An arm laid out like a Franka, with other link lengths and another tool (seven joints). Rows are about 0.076 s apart.
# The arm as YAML. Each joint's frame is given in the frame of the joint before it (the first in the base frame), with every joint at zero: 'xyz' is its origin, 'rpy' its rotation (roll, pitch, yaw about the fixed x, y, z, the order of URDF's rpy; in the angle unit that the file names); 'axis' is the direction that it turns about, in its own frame. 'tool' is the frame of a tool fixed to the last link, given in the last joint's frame.
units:
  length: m
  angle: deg
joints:
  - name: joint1
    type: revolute
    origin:
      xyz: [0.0, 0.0, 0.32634]
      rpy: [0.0, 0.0, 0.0]
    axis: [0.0, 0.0, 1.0]
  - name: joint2
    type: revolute
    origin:
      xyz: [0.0, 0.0, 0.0]
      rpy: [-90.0, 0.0, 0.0]
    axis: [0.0, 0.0, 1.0]
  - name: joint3
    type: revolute
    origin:
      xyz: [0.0, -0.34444, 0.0]
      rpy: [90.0, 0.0, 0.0]
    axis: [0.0, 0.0, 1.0]
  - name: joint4
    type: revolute
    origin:
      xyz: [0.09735, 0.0, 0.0]
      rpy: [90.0, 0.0, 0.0]
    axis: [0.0, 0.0, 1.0]
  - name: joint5
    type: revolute
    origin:
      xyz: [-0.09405, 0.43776, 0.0]
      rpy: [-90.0, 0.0, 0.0]
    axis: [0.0, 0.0, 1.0]
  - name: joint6
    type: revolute
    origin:
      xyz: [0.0, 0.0, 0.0]
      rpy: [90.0, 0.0, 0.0]
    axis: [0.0, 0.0, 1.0]
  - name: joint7
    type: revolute
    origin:
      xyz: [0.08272, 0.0, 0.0]
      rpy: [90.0, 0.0, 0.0]
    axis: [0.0, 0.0, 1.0]
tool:
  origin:
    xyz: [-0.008, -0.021, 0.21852]
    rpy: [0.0, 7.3, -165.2]
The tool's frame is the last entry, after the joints.
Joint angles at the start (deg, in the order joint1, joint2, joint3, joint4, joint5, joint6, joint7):
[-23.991 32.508 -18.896 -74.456 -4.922 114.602 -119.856]
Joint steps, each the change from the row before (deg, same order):
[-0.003 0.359 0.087 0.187 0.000 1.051 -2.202]
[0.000 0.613 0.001 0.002 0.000 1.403 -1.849]
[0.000 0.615 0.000 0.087 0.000 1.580 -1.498]
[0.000 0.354 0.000 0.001 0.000 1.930 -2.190]
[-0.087 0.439 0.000 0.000 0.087 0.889 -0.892]
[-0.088 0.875 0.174 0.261 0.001 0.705 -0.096]
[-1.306 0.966 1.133 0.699 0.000 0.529 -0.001]
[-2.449 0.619 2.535 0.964 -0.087 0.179 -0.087]
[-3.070 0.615 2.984 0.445 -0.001 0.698 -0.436]
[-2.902 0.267 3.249 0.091 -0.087 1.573 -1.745]
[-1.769 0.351 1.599 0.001 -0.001 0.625 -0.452]
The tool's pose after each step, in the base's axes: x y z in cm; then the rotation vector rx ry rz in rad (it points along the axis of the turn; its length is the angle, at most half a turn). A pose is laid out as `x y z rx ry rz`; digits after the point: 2 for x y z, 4 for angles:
60.67 -54.65 34.55 1.6026 -2.3043 0.4401
61.14 -54.98 33.99 1.6429 -2.2715 0.4582
61.69 -55.34 33.54 1.6759 -2.2432 0.4830
62.31 -55.75 33.46 1.7215 -2.2038 0.5191
62.53 -56.01 33.03 1.7387 -2.1881 0.5290
62.91 -56.10 32.16 1.7452 -2.1809 0.5320
62.98 -56.69 31.29 1.7455 -2.1895 0.5327
63.02 -57.30 30.79 1.7525 -2.2113 0.5328
62.72 -58.22 29.87 1.7630 -2.2382 0.5308
62.92 -58.87 29.38 1.8063 -2.2405 0.5527
62.59 -59.51 28.78 1.8128 -2.2541 0.5536

